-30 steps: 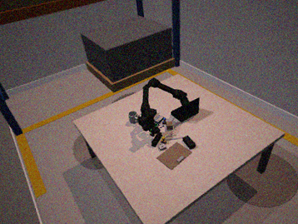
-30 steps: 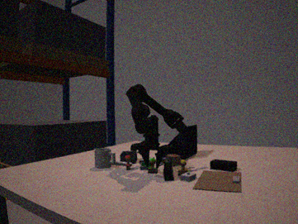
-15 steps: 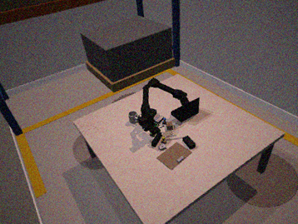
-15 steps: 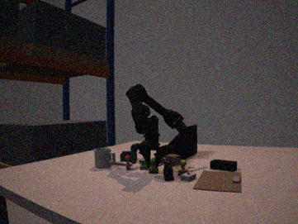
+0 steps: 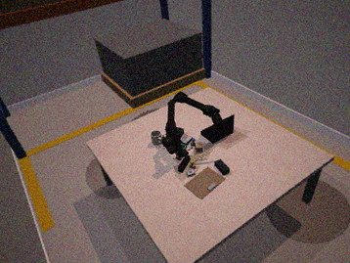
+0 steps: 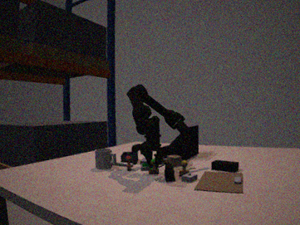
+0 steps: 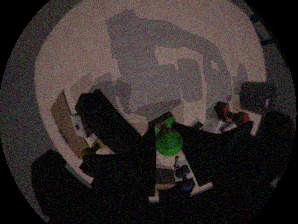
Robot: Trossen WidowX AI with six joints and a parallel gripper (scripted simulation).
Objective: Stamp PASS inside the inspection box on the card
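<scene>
My gripper tip is now 7 cm past the green-topped box, 7 cm to the left of it and 2 cm above it. The rest, counted from my gripper tip: green-knobbed stamp: right at my gripper tip; then long dark block: 1 cm ahead, 8 cm to the left, 1 cm below; then yellow-knobbed stamp: 2 cm behind, 13 cm to the left.
</scene>
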